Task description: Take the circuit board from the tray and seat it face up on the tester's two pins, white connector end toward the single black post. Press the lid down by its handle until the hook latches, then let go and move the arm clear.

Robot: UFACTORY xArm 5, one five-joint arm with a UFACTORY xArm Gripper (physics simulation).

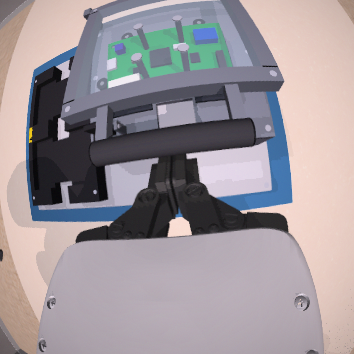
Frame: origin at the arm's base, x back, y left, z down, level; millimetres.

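Seen in the pictures: gripper, fingertip midpoint: (175, 159).
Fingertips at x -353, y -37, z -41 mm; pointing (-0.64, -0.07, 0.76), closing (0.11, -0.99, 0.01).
Observation:
Offsets run from my fingertips to a thing's middle. "spot": to the spot under its first point. Level surfaces: height alone.
The green circuit board (167, 52) lies face up under the tester's clear-windowed grey lid (175, 92), its long white connector at the near left. The lid's press posts stand over the board. The lid is over the tester base; whether it is fully down or the hook is latched cannot be told. The dark round handle {dx -7, dy -2, dz -34 mm} (172, 141) runs across the near side of the lid. My gripper (175, 159) is shut and empty, its fingertips at the near edge of the handle and partly hidden by it. The two pins and the single black post cannot be made out.
The black tray {spot: dx -44, dy +156, dz +69 mm} (65, 162) with white-showing notches and a yellow mark stands left of the tester, with no board in it. Both stand on a blue-edged base plate (283, 165) on a pale table {dz +86 mm} (320, 150). A shadow falls at the left.

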